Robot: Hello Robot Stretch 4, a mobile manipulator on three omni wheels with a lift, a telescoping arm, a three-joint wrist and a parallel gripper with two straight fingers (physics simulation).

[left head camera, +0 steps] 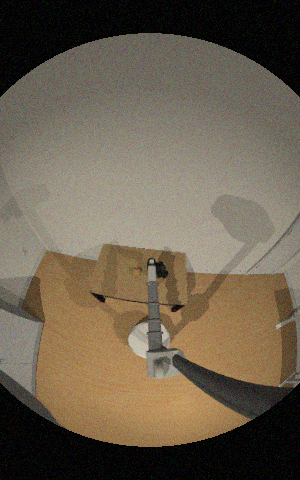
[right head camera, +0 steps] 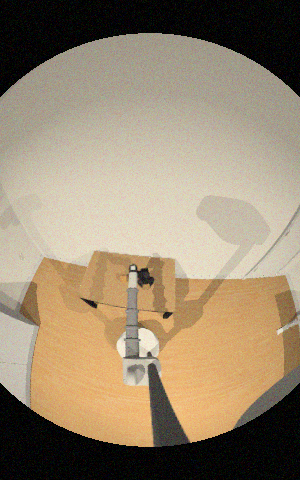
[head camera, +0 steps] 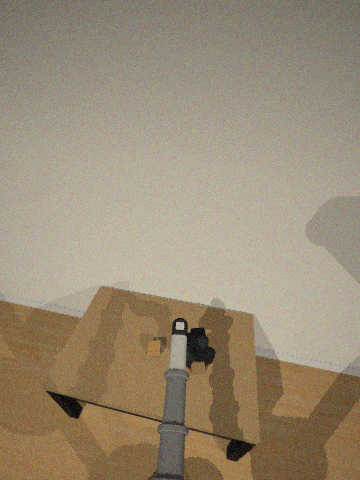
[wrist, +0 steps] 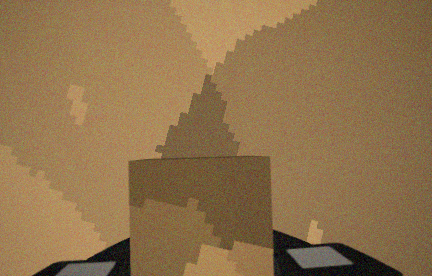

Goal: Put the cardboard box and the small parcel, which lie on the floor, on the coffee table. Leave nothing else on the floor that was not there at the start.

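Frame: origin at the robot's base, x ahead, y left, z up, level; metres.
Where they show: gripper, fingertip midpoint: (left head camera: 158, 279) (right head camera: 145, 285) (head camera: 196, 365) (wrist: 201, 247).
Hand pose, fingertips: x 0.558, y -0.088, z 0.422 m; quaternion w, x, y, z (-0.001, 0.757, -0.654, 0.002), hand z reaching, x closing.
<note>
Each offset is from my fingertips to the top centre of the thing. Level surfaces: height alone.
The cardboard box @[0.009 m ahead, 0.001 m left, 0.050 m up] (wrist: 200, 200) (head camera: 198, 368) is brown and upright between the two fingers of my gripper (wrist: 201, 247). My gripper is shut on it, over the coffee table @[0.000 m up] (head camera: 130, 390) (left head camera: 177, 290) (right head camera: 167, 295). In the head view most of the box is hidden by the black gripper body. I cannot tell how far its underside is from the table top. The small parcel @[0.054 m ahead, 0.201 m left, 0.050 m up] (head camera: 154, 348) (left head camera: 136, 271) (right head camera: 123, 278), a small orange-tan block, lies on the table top, left of my arm in the head view.
The arm (head camera: 174, 400) (left head camera: 154, 310) (right head camera: 132, 312) reaches over the table's front edge. A pale wall stands behind the table. A round white object (left head camera: 137, 340) (right head camera: 124, 345) shows under the arm. Grey-white furniture (left head camera: 17, 345) (right head camera: 15, 365) stands at the left.
</note>
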